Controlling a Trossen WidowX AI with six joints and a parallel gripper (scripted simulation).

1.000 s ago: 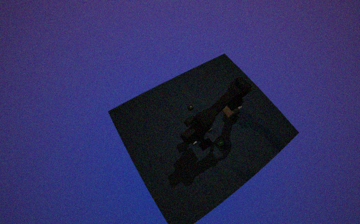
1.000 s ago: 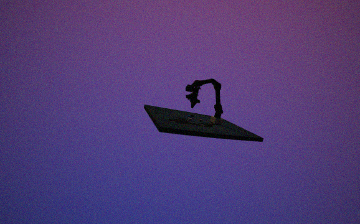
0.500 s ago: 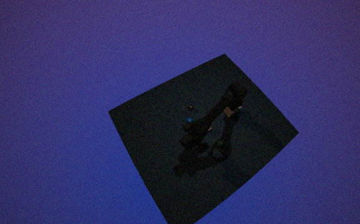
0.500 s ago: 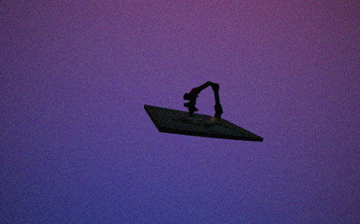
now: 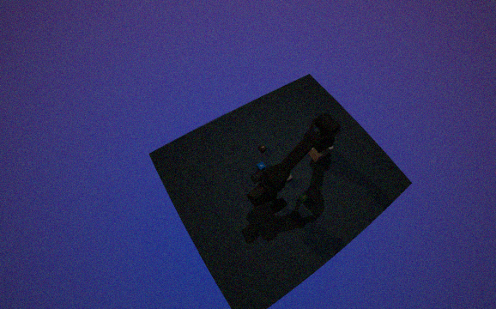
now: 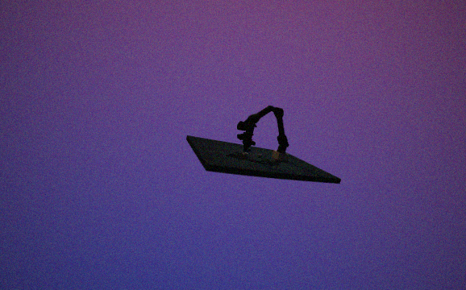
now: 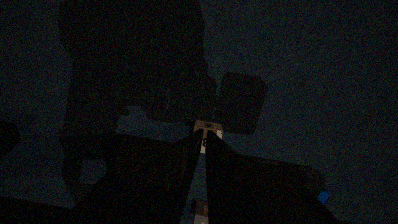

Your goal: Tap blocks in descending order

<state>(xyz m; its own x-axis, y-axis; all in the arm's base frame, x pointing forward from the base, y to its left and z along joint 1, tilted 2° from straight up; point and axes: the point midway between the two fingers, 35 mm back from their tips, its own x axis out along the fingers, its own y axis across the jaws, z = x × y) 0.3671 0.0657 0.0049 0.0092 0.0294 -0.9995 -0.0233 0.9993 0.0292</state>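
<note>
My gripper tip is 10 mm past the white block and 20 mm above it. The rest, counted from my gripper tip: green block 150 mm behind, 100 mm to the left, 20 mm below; then blue block 70 mm behind, 140 mm to the right, 20 mm below; then tan block 150 mm behind, 20 mm to the right, 20 mm below.
</note>
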